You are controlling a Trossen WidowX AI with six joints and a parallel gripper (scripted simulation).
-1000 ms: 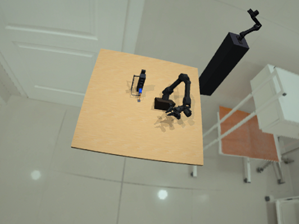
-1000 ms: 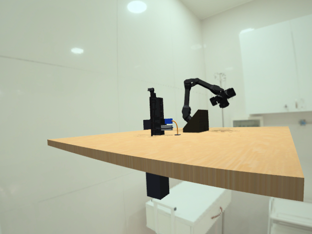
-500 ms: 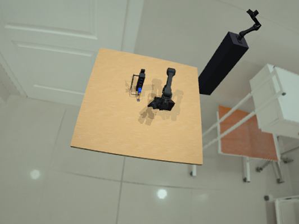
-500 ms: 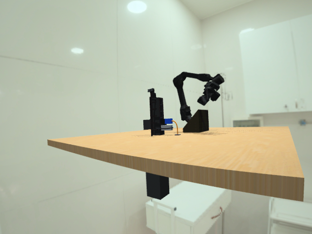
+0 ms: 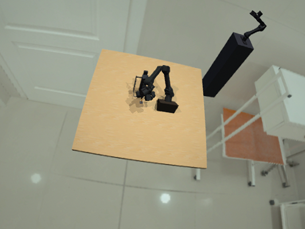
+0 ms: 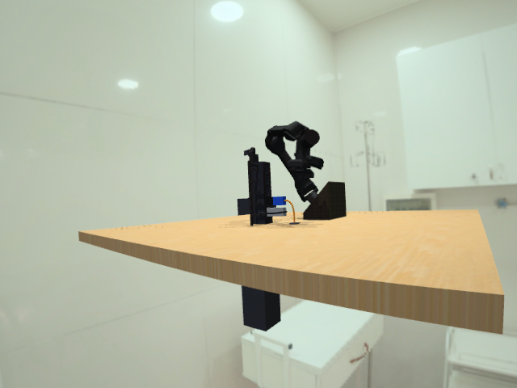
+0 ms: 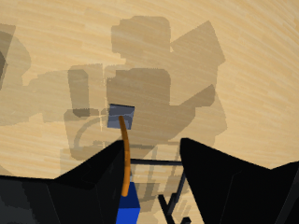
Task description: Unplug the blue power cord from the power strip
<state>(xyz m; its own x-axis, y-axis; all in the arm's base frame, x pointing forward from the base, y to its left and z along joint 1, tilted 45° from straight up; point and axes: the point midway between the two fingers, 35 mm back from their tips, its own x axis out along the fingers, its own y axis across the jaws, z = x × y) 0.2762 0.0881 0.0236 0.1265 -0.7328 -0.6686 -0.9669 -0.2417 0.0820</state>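
Right now the blue plug is 11 cm to the right of my gripper tip and 2 cm below it.
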